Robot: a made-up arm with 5 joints. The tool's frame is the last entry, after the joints. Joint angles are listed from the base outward. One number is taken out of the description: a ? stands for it. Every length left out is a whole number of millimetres.
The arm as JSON. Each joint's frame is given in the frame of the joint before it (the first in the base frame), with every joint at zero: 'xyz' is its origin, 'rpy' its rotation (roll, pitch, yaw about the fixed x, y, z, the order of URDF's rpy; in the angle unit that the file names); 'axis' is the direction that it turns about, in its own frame. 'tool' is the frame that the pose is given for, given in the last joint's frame.
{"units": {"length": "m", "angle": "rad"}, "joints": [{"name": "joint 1", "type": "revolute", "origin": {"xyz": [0.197, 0.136, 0.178], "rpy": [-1.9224, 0.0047, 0.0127]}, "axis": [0.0, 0.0, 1.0]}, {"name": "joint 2", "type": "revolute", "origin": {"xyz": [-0.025, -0.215, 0.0], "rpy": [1.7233, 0.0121, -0.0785]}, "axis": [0.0, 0.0, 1.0]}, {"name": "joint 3", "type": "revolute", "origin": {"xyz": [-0.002, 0.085, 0.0], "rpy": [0.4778, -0.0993, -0.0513]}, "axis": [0.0, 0.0, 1.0]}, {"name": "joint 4", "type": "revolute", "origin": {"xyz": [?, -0.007, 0.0], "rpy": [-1.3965, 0.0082, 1.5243]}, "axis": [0.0, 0.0, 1.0]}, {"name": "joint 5", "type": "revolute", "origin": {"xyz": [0.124, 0.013, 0.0], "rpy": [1.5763, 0.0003, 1.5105]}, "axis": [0.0, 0.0, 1.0]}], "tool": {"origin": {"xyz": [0.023, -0.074, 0.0], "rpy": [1.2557, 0.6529, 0.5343]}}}
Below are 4 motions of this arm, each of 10 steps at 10 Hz.
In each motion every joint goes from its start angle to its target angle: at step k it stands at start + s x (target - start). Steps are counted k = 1, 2, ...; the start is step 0. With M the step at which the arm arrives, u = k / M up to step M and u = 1 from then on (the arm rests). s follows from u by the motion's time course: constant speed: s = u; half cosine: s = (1 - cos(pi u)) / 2; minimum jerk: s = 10 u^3 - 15 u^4 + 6 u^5.
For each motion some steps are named. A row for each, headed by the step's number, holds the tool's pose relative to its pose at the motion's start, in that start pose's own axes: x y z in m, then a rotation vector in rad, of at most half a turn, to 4 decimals.
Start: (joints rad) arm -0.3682 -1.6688 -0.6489 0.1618 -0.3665
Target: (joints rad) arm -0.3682 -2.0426 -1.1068 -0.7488 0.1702
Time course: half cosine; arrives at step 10
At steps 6, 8, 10:
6: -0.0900 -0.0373 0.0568 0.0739 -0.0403 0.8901
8: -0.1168 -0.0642 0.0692 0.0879 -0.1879 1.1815
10: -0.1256 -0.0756 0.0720 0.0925 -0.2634 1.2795

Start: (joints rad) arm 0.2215 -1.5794 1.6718 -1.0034 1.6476
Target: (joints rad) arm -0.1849 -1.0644 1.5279 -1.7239 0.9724
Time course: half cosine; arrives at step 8
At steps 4, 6, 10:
4: 0.0498 0.0543 -0.0017 -0.0788 -0.1923 -0.5259
6: 0.0968 0.0806 -0.0130 -0.2432 -0.3228 -0.7968
10: 0.1166 0.0870 -0.0205 -0.3326 -0.3722 -0.8765

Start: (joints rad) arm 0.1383 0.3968 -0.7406 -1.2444 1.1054
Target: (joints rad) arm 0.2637 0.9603 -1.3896 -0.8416 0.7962
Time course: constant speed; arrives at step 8
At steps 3, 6, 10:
3: -0.0184 -0.0216 0.0117 0.2705 -0.0486 0.1314
6: -0.0300 -0.0477 0.0139 0.5560 -0.0551 0.2441
10: -0.0340 -0.0658 0.0100 0.7514 -0.0357 0.3056

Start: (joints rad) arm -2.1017 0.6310 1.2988 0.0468 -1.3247
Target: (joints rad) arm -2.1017 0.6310 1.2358 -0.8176 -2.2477
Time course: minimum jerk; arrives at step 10
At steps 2, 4, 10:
2: -0.0051 -0.0074 0.0014 0.0637 -0.0274 0.0248
4: -0.0231 -0.0416 0.0026 0.3654 -0.1305 0.1145
10: -0.0395 -0.1183 -0.0266 1.2358 -0.2293 0.1640

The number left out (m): -0.164
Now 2 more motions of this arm.
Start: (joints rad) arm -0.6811 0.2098 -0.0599 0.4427 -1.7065
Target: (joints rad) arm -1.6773 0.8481 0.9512 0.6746 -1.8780
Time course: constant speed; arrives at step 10
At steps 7, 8, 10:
7: 0.1535 -0.1033 -0.3333 -0.1998 -1.6226 0.3827
8: 0.1985 -0.1100 -0.3465 -0.2592 -1.8514 0.4257
10: 0.2810 -0.1198 -0.3422 -0.4168 -2.2944 0.5148

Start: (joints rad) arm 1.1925 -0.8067 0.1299 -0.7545 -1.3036
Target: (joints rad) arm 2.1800 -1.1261 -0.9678 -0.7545 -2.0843
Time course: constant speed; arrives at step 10
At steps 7, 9, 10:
7: 0.2647 0.1938 0.0792 0.8808 -0.6838 -1.3268
9: 0.3800 0.1946 0.0995 0.9824 -1.0218 -1.7163
10: 0.4386 0.1814 0.1088 1.0041 -1.2171 -1.9004

